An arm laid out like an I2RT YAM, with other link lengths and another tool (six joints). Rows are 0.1 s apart.
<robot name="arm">
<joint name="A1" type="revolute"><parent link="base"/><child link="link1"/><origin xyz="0 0 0.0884" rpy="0 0 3.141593"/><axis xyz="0 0 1"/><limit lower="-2.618" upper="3.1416"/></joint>
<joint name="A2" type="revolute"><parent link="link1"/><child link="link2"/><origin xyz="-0.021 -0.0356 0.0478" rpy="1.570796 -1.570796 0"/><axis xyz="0 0 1"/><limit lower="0" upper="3.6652"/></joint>
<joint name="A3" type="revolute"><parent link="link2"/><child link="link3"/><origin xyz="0 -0.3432 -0.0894" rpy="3.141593 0 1.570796"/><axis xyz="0 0 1"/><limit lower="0" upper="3.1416"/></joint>
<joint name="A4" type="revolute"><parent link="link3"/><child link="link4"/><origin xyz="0.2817 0.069 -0.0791" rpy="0 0 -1.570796"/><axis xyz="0 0 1"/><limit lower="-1.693" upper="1.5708"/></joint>
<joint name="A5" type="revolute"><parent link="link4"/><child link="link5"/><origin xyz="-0.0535 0.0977 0.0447" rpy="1.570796 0 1.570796"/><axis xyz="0 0 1"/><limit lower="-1.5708" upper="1.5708"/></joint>
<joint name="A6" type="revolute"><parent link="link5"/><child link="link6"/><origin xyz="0.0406 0 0.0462" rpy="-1.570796 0 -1.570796"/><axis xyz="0 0 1"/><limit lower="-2.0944" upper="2.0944"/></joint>
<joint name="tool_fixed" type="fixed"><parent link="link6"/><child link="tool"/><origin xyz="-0.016 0.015 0.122" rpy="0.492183 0 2.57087"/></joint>
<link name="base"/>
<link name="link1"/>
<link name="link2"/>
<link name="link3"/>
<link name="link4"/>
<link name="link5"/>
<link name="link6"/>
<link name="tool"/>
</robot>
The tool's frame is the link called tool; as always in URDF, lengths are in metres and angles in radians.
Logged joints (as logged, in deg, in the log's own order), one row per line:
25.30 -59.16 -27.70 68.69 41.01 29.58
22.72 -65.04 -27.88 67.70 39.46 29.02
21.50 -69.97 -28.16 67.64 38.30 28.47
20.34 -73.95 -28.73 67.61 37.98 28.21
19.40 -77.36 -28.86 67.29 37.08 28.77
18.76 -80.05 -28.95 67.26 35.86 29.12
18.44 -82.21 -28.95 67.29 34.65 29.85
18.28 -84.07 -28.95 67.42 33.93 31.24
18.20 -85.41 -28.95 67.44 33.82 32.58
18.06 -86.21 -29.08 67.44 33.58 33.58
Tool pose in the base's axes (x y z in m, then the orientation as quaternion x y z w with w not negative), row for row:
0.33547 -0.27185 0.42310 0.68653 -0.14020 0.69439 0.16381
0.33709 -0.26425 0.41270 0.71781 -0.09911 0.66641 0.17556
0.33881 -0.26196 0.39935 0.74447 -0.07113 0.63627 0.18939
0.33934 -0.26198 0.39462 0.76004 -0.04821 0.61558 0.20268
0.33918 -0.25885 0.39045 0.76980 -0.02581 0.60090 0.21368
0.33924 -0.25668 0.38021 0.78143 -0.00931 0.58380 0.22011
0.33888 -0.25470 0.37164 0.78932 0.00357 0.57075 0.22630
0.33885 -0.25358 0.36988 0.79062 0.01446 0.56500 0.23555
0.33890 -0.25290 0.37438 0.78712 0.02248 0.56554 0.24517
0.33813 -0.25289 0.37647 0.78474 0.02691 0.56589 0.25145
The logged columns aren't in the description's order. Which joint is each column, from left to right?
Columns, left to right: A5, A6, A1, A2, A3, A4.
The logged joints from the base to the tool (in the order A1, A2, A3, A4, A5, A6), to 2 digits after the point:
-27.70 68.69 41.01 29.58 25.30 -59.16
-27.88 67.70 39.46 29.02 22.72 -65.04
-28.16 67.64 38.30 28.47 21.50 -69.97
-28.73 67.61 37.98 28.21 20.34 -73.95
-28.86 67.29 37.08 28.77 19.40 -77.36
-28.95 67.26 35.86 29.12 18.76 -80.05
-28.95 67.29 34.65 29.85 18.44 -82.21
-28.95 67.42 33.93 31.24 18.28 -84.07
-28.95 67.44 33.82 32.58 18.20 -85.41
-29.08 67.44 33.58 33.58 18.06 -86.21

